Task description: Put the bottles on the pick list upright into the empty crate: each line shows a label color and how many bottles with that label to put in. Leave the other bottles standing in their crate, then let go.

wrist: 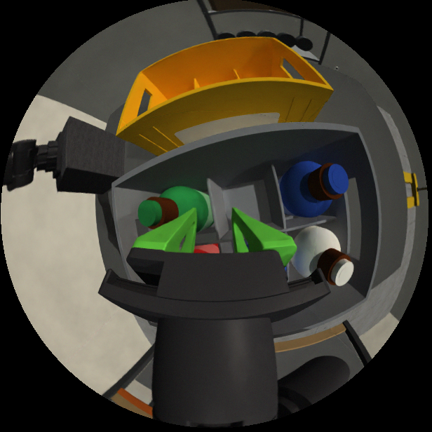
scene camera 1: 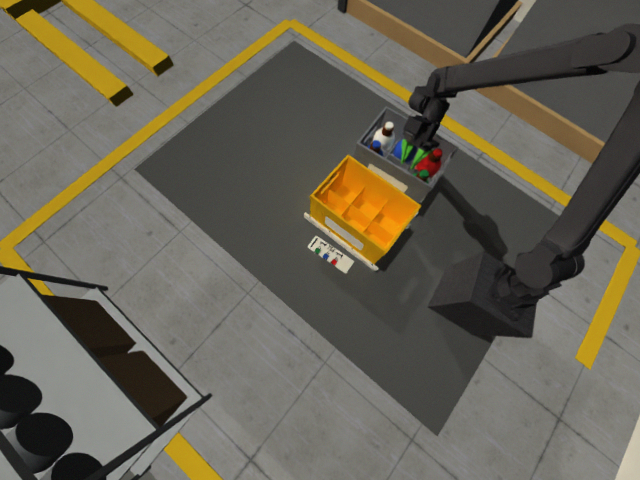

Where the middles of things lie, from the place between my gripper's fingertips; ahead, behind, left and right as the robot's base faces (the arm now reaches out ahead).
The green bottle [wrist: 156, 210] lies 6 cm behind my hand and 5 cm below it.
